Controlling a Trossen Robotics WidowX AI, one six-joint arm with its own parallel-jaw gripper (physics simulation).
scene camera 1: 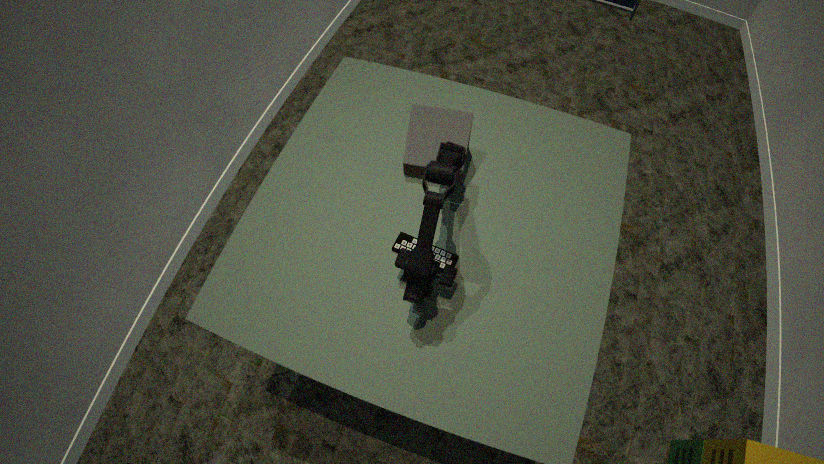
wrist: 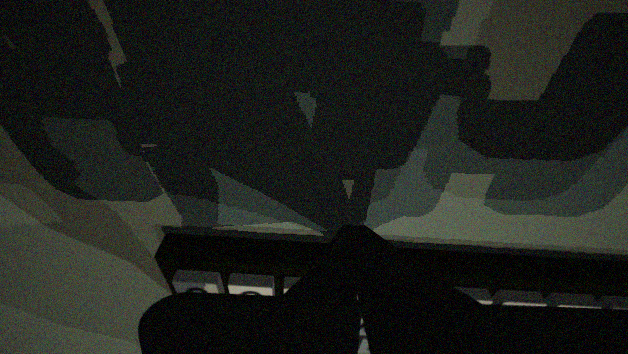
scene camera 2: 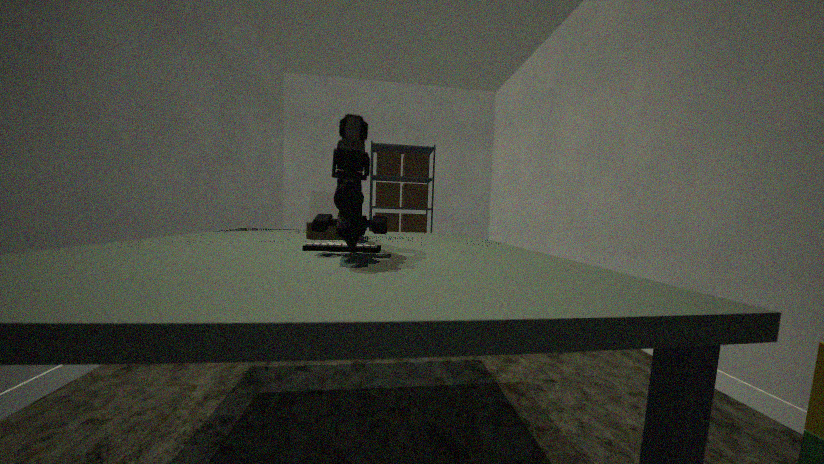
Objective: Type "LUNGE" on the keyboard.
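Where they show: gripper, fingertip midpoint: (wrist: 352,236) (scene camera 2: 352,251); arm's base, origin of the base link: (scene camera 1: 452,153).
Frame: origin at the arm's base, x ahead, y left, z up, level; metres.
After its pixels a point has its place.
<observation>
The black keyboard (scene camera 1: 442,253) @[x 0.326, y 0.099, z -0.087 m] (scene camera 2: 321,247) @[x 0.376, y -0.009, z -0.094 m] (wrist: 210,252) @[x 0.380, y 0.129, z -0.095 m] with white keys lies on the table, its middle hidden by my arm in scene camera 1. My gripper (scene camera 2: 352,247) @[x 0.384, y 0.078, z -0.103 m] (wrist: 352,236) @[x 0.384, y 0.078, z -0.103 m] is shut and empty, pointing down with its tips together. In scene camera 2 the tips come down to the level of the keyboard's top. In the wrist view they overlap the long black edge strip, and the dark fingers hide most of the keys. A few keys show at either side, but their letters are cut off. Which key is under the tips, and whether they touch it, I cannot tell.
A pinkish-grey block (scene camera 1: 438,129) @[x -0.042, y -0.073, z 0.045 m] stands on the pale green table (scene camera 1: 536,230) @[x 0.110, y 0.362, z -0.104 m] by the arm's base. The arm (scene camera 1: 428,227) @[x 0.405, y 0.078, z 0.225 m] (scene camera 2: 350,164) @[x 0.499, y 0.089, z 0.113 m] reaches from there over the keyboard. A shelf unit (scene camera 2: 434,172) with brown boxes stands by the far wall.
</observation>
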